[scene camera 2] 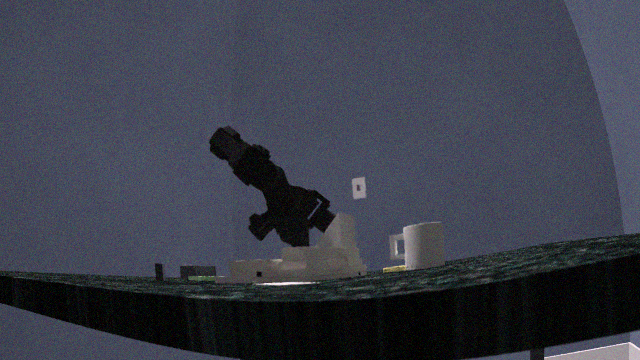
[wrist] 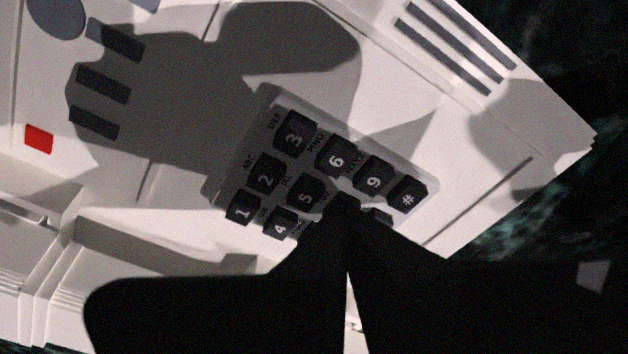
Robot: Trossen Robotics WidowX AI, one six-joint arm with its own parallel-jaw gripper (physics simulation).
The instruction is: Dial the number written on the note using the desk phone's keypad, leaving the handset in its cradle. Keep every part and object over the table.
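The white desk phone stands on the table. Its grey keypad shows in the wrist view with black keys, among them the 3 key, the 5 key, the 9 key and the # key. My gripper is shut and empty. Its tips are over the 8 key's place, between the 5 key and the partly showing 0 key; they hide the 8 key, and contact is unclear. The 7 key is hidden too. In the scene view the fingertips are hidden behind the phone. No number on a note is readable, and the handset is unclear.
A white mug stands right of the phone, by a flat yellow item. A flat green item, a dark box and a small dark upright item are at the left. The table has a dark edge.
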